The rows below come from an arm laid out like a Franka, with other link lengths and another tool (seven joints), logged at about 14 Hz.
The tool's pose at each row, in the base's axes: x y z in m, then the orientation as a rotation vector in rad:
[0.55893 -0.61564 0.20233 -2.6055 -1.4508 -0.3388]
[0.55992 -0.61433 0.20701 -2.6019 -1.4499 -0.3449]
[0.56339 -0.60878 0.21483 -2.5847 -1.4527 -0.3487]
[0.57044 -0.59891 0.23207 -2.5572 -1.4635 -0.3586]
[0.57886 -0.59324 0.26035 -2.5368 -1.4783 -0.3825]
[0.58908 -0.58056 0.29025 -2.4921 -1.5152 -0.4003]
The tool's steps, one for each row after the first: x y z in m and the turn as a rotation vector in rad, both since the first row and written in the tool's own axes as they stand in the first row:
[0.00281 0.00009 -0.00409 0.0005 0.0051 -0.0006]
[0.01118 0.00003 -0.00991 0.0111 0.0146 -0.0065]
[0.02738 0.00063 -0.02338 0.0243 0.0299 -0.0204]
[0.04375 0.00446 -0.04829 0.0246 0.0480 -0.0360]
[0.06719 0.00611 -0.07292 0.0378 0.0681 -0.0714]

